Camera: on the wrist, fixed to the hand. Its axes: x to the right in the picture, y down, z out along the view.
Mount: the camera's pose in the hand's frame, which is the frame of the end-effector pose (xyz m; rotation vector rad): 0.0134 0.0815 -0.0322 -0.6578 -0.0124 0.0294
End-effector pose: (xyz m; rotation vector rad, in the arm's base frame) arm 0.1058 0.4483 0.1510 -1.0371 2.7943 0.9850
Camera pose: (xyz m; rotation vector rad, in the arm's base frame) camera 0.0539 0.4701 0.2195 0.8793 -2.1986 -1.7290
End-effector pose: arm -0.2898 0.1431 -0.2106 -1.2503 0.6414 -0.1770
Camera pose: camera -0.3138 0.1370 -0.2957 -1.8688 0.7349 0.0778
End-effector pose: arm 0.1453 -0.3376 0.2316 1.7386 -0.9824 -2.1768
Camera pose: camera 0.1506 -0.4190 0.2664 1.3763 -0.2282 -2.1471
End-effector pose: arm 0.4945 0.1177 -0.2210 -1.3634 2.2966 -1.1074
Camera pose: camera 0.4172 0.1444 -0.2553 1.4679 -2.7083 0.3109
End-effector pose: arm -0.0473 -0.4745 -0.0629 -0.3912 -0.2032 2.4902
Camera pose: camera -0.0916 -0.5306 -0.1154 -0.6414 -1.0363 2.3985
